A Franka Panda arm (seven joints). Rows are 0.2 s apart.
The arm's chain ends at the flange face. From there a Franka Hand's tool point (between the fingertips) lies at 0.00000 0.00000 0.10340 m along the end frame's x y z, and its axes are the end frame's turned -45 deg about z.
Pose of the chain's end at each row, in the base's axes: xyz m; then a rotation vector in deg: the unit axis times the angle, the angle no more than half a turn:
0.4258, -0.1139, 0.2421, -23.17, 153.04, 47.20
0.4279, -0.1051, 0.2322, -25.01, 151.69, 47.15
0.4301, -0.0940, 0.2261, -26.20, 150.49, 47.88
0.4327, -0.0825, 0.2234, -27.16, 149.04, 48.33
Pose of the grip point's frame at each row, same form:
0.4479, -0.0537, 0.1610, -75.88, 125.75, 31.98
0.4508, -0.0442, 0.1518, -77.04, 123.96, 31.48
0.4534, -0.0318, 0.1468, -77.61, 122.40, 31.76
0.4570, -0.0192, 0.1453, -77.91, 120.77, 31.67

